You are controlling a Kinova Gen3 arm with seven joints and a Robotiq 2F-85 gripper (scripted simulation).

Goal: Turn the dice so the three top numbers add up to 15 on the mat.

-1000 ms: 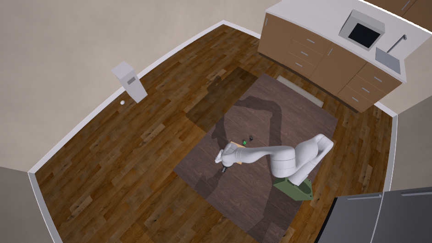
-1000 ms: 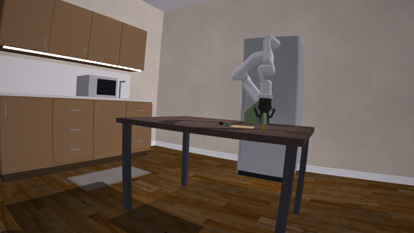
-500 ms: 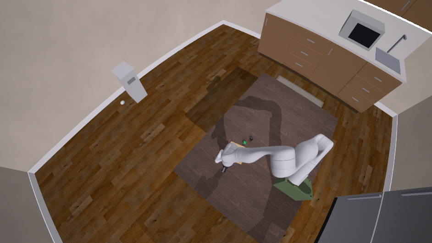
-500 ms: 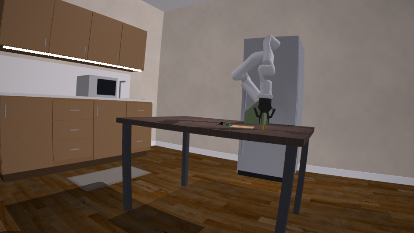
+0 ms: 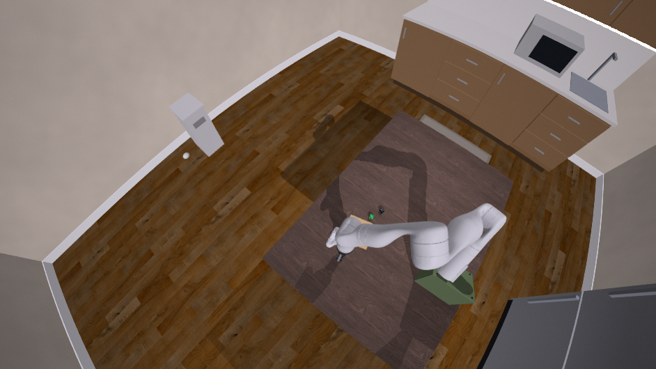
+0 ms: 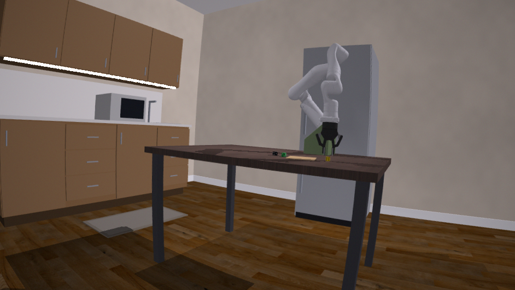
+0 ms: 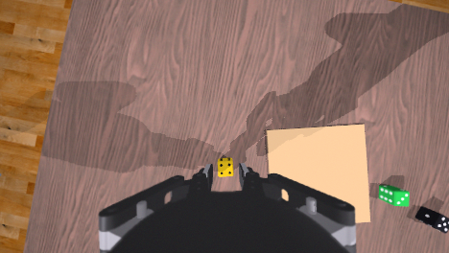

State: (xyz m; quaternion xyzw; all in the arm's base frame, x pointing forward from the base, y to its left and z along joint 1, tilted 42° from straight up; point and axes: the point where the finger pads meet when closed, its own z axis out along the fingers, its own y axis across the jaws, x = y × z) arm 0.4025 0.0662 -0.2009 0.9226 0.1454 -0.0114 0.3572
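Now: hand 40 mm above the yellow die. The rest, counted from my hand: black die: 300 mm to the right, 40 mm below; green die: 20 mm ahead, 240 mm to the right, 40 mm below; tan mat: 20 mm ahead, 130 mm to the right, 40 mm below.
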